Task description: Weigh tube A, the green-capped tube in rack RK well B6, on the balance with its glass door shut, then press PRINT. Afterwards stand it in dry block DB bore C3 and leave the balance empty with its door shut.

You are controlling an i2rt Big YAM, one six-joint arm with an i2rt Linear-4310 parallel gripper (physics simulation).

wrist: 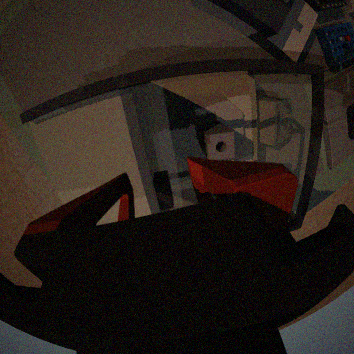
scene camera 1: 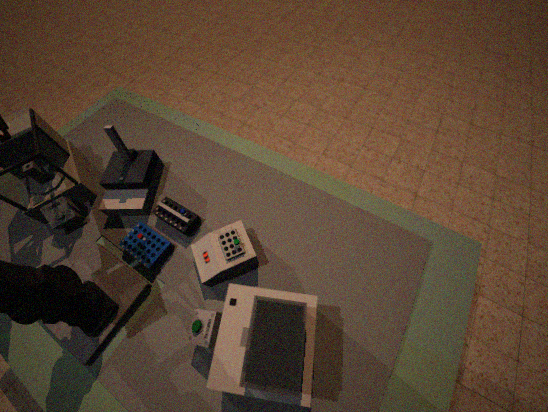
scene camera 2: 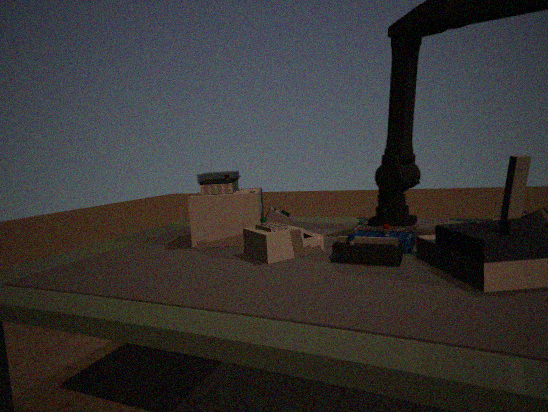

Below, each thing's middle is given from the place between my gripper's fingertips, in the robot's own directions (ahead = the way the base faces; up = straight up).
Scene:
Right now my hand is 87 cm to the left of the large box with dark lid [scene camera 1: 265, 345], 13 cm above it and 1 cm past it.

